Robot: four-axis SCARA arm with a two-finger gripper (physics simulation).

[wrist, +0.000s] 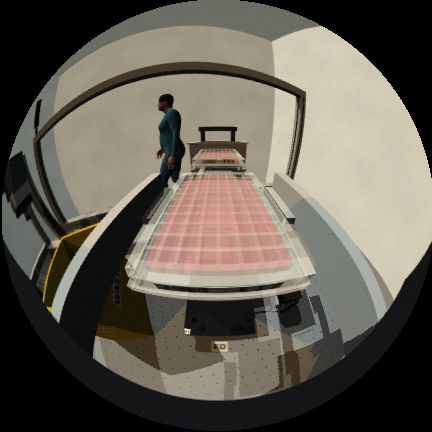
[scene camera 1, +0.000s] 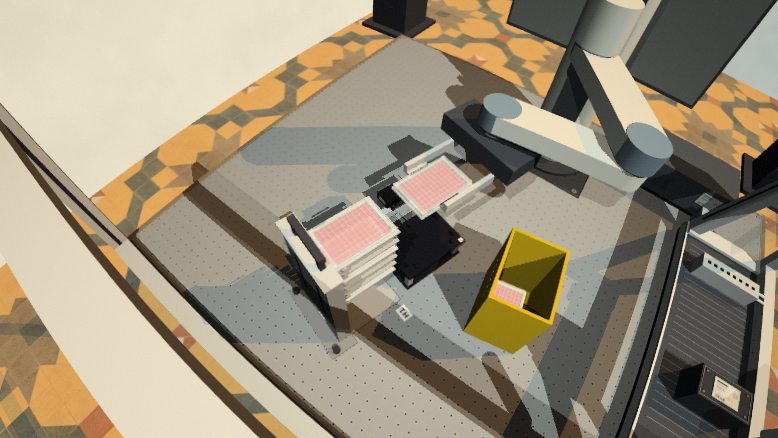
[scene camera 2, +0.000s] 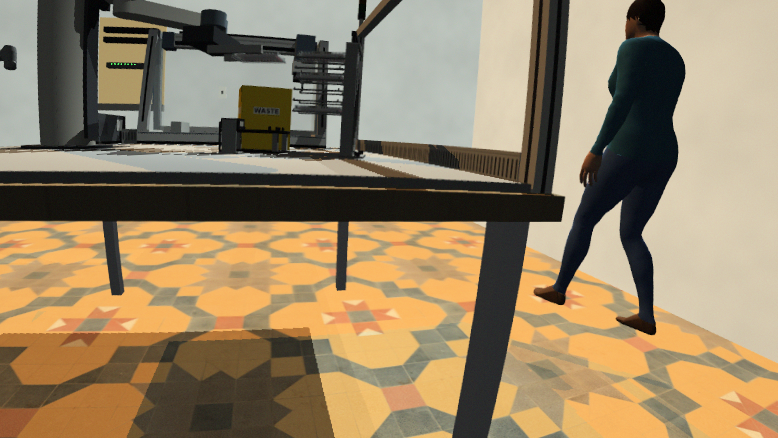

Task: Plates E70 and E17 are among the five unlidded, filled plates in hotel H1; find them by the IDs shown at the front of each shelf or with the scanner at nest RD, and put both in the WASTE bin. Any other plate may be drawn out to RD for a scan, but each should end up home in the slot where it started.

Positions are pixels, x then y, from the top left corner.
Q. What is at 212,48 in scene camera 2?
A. The gripper.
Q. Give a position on a nest RD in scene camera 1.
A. At 424,242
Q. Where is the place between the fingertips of the gripper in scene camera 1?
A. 424,187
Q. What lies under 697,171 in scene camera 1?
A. A dark control box.
